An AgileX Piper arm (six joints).
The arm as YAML. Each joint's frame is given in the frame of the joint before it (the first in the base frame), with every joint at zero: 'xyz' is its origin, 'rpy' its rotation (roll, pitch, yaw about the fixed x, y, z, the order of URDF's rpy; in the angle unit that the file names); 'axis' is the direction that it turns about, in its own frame. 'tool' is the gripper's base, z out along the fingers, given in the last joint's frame.
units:
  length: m
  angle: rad
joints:
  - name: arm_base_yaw
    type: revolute
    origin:
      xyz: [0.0, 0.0, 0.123]
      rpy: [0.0, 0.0, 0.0]
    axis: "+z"
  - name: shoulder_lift
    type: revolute
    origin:
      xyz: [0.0, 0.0, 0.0]
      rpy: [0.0, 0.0, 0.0]
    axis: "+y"
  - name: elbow
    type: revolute
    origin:
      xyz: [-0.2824, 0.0, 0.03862]
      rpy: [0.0, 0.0, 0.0]
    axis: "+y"
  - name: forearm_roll
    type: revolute
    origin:
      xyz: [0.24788, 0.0, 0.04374]
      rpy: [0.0, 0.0, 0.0]
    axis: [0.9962, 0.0, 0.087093]
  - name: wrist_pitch
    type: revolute
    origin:
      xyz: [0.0, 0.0, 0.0]
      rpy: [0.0, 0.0, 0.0]
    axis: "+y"
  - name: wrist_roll
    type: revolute
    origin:
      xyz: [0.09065, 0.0, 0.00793]
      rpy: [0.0, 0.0, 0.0]
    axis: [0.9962, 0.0, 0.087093]
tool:
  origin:
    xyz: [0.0, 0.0, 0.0]
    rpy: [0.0, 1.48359, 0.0]
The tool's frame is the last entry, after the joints.
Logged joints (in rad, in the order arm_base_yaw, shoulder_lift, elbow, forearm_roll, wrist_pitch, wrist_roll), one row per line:
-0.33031 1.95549 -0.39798 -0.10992 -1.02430 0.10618
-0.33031 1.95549 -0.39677 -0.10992 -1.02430 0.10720
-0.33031 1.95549 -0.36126 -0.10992 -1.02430 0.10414
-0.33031 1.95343 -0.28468 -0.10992 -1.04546 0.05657
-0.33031 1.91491 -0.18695 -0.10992 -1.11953 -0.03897
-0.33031 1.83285 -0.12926 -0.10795 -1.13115 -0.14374
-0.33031 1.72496 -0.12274 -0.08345 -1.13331 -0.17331
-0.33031 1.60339 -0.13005 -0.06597 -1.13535 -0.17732
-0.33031 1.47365 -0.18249 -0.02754 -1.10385 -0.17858
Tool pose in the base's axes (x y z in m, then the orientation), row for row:
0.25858 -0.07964 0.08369 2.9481 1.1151 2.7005
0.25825 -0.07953 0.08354 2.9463 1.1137 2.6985
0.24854 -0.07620 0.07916 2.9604 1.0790 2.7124
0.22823 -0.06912 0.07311 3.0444 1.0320 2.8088
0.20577 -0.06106 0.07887 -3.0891 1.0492 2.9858
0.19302 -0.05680 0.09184 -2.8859 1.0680 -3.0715
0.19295 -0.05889 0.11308 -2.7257 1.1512 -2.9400
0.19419 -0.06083 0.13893 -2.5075 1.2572 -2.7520
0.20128 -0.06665 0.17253 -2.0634 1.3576 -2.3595
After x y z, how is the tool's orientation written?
As angles about the fixed x, y, z axes (roll, pitch, yaw), in radians.
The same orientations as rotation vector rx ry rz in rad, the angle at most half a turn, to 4 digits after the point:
0.3218 1.9926 -0.0840
0.3230 1.9935 -0.0831
0.3279 2.0285 -0.0795
0.2917 2.0880 -0.0969
0.1947 2.0860 -0.1492
0.0842 2.0614 -0.2217
0.0692 1.9620 -0.2813
0.0722 1.8325 -0.3232
0.0986 1.6817 -0.3726

